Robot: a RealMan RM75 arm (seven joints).
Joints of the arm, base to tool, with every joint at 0 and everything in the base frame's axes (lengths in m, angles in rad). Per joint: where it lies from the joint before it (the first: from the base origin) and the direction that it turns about. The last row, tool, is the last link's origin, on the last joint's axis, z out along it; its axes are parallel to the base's.
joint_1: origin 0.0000 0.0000 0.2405 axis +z
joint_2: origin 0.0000 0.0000 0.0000 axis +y
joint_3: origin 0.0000 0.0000 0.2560 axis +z
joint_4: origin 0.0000 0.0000 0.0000 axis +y
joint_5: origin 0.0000 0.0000 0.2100 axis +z
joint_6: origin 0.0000 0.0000 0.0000 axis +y
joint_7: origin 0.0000 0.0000 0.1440 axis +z
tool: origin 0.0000 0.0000 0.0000
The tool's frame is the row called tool.
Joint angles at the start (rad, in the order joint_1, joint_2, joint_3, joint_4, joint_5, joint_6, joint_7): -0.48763 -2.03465 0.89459 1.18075 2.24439 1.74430 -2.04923
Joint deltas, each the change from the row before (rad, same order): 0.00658 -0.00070 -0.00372 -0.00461 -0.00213 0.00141 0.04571; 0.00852 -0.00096 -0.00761 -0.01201 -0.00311 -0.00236 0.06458; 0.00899 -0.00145 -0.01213 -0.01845 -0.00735 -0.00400 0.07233; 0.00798 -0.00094 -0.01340 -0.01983 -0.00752 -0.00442 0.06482
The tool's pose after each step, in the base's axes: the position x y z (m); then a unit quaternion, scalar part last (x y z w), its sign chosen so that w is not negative. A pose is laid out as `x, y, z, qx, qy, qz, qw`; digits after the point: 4 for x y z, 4 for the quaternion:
-0.2421, 0.3251, 0.0572, -0.9459, -0.3103, -0.0405, 0.0855
-0.2464, 0.3228, 0.0563, -0.9524, -0.2893, -0.0424, 0.0862
-0.2513, 0.3203, 0.0551, -0.9584, -0.2674, -0.0481, 0.0875
-0.2561, 0.3181, 0.0541, -0.9627, -0.2493, -0.0545, 0.0894

